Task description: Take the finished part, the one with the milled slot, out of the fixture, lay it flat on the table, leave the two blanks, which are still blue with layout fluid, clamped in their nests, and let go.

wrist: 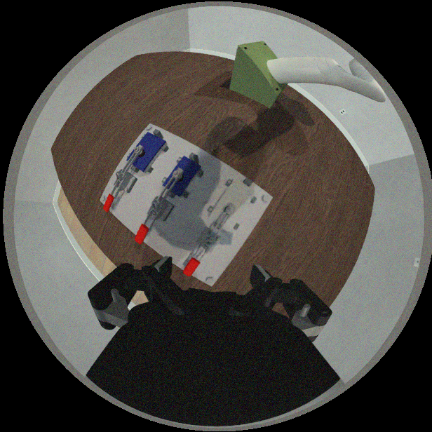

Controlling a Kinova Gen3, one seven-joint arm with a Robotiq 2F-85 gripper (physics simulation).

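The fixture plate (254,217) lies tilted across the middle of the wrist view, with three nests in a row. Two blue blanks (151,151) (184,175) sit in the left and middle nests, with clamp arms reaching over them. The finished part (240,192), pale and close to the plate in colour, sits in the right nest; a clamp arm reaches over its near side. Its slot is hard to make out. My gripper (211,270) is open and empty, in the foreground by the plate's near edge. The right nest's red clamp handle (191,267) shows between its fingertips in the view.
The other red clamp handles (141,234) (108,203) stick out at the plate's near left edge. A green angled block (254,75) with a white arm (310,70) attached stands at the far side of the dark wooden table (330,200). Shadows fall across the plate and table.
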